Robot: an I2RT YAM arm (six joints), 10 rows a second.
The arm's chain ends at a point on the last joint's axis. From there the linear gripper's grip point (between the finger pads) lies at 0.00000 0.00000 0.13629 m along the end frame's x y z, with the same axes.
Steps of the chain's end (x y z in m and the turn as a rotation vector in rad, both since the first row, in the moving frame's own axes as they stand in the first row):
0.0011 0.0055 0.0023 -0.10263 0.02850 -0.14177
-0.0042 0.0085 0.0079 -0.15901 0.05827 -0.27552
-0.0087 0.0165 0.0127 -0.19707 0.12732 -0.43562
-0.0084 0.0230 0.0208 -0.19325 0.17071 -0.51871
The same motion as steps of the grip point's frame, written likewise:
0.0060 0.0191 0.0015 -0.10263 0.02850 -0.14177
0.0066 0.0287 0.0060 -0.15901 0.05827 -0.27552
0.0137 0.0386 0.0090 -0.19707 0.12732 -0.43562
0.0202 0.0420 0.0164 -0.19325 0.17071 -0.51871

